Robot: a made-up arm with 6 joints.
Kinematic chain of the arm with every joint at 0, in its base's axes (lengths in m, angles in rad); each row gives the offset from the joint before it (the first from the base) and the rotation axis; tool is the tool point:
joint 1: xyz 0 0 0.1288 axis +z
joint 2: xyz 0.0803 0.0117 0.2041 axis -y
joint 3: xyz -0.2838 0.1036 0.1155 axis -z
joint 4: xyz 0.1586 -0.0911 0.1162 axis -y
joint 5: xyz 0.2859 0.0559 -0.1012 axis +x
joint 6: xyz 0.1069 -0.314 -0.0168 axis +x
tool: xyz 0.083 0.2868 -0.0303
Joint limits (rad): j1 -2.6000..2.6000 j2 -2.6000..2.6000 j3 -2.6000..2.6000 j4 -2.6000..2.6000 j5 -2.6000..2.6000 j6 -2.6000..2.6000
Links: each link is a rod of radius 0.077 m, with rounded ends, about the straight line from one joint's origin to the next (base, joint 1, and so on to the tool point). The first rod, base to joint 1, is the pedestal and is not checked.
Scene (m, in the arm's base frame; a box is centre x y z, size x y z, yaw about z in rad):
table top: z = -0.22
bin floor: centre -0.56 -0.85 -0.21 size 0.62 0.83 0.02 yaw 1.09
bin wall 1: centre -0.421 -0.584 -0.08 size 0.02 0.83 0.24 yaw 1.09
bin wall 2: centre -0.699 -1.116 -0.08 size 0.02 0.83 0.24 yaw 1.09
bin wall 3: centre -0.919 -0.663 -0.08 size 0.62 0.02 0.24 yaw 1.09
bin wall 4: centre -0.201 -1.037 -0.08 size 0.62 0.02 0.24 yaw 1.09
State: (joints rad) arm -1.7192 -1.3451 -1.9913 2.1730 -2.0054 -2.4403
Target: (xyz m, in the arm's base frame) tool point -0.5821 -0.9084 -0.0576
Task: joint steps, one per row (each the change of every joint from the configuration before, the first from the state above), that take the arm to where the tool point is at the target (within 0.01 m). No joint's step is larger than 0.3 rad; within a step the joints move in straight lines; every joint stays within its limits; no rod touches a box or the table.
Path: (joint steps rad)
1: -0.1189 -0.2510 0.0084 -0.2686 -0.0831 -0.0319
2: -0.1189 -0.2510 0.0085 -0.2685 -0.0831 -0.0320
3: -0.1189 -0.2509 0.0084 -0.2686 -0.0831 -0.0319
4: -0.1189 -0.2510 0.0084 -0.2686 -0.0830 -0.0320
5: -0.1188 -0.2510 0.0084 -0.2686 -0.0831 -0.0319

